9 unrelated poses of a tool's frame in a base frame.
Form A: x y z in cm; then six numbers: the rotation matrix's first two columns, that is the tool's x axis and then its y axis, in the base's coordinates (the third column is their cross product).
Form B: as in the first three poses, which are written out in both.
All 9 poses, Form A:
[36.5 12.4 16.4 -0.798 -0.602 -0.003 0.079 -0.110 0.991]
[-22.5 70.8 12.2 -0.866 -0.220 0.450 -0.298 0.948 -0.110]
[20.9 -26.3 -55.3 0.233 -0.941 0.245 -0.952 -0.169 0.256]
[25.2 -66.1 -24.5 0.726 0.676 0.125 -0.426 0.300 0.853]
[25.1 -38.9 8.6 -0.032 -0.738 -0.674 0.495 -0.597 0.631]
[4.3 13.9 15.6 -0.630 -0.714 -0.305 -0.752 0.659 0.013]
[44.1 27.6 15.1 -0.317 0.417 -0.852 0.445 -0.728 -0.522]
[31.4 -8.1 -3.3 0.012 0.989 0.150 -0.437 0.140 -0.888]
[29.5 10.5 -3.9 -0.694 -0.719 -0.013 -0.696 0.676 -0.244]
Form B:
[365 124 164 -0.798 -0.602 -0.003 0.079 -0.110 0.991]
[-225 708 122 -0.866 -0.220 0.450 -0.298 0.948 -0.110]
[209 -263 -553 0.233 -0.941 0.245 -0.952 -0.169 0.256]
[252 -661 -245 0.726 0.676 0.125 -0.426 0.300 0.853]
[251 -389 86 -0.032 -0.738 -0.674 0.495 -0.597 0.631]
[43 139 156 -0.630 -0.714 -0.305 -0.752 0.659 0.013]
[441 276 151 -0.317 0.417 -0.852 0.445 -0.728 -0.522]
[314 -81 -33 0.012 0.989 0.150 -0.437 0.140 -0.888]
[295 105 -39 -0.694 -0.719 -0.013 -0.696 0.676 -0.244]

